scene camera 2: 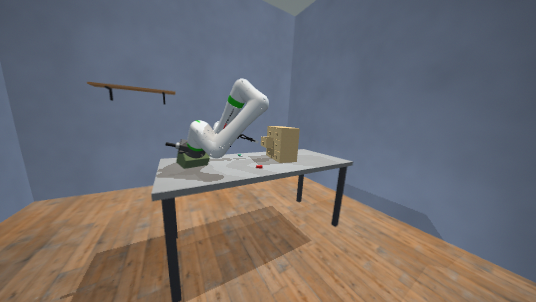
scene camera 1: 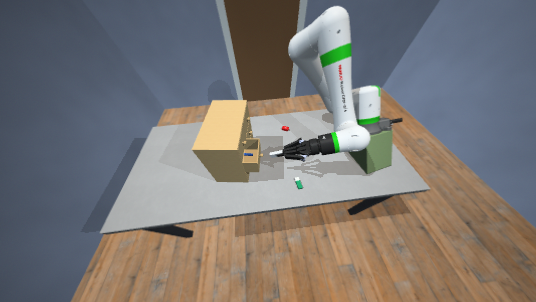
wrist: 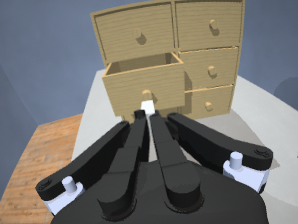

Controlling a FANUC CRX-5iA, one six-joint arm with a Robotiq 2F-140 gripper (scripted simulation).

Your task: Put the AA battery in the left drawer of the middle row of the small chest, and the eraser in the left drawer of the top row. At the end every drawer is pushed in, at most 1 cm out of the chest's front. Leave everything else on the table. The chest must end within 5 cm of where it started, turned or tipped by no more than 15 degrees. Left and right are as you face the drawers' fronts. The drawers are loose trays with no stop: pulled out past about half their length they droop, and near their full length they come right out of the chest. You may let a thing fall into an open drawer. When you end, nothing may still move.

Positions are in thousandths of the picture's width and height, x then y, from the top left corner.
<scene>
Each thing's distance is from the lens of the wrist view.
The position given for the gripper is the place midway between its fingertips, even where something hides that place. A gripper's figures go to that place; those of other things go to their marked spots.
gripper (wrist: 498,489): 0.22 m
drawer (wrist: 431,373): 0.26 m
drawer (wrist: 656,453): 0.39 m
drawer (wrist: 646,136): 0.32 m
drawer (wrist: 508,150): 0.31 m
</scene>
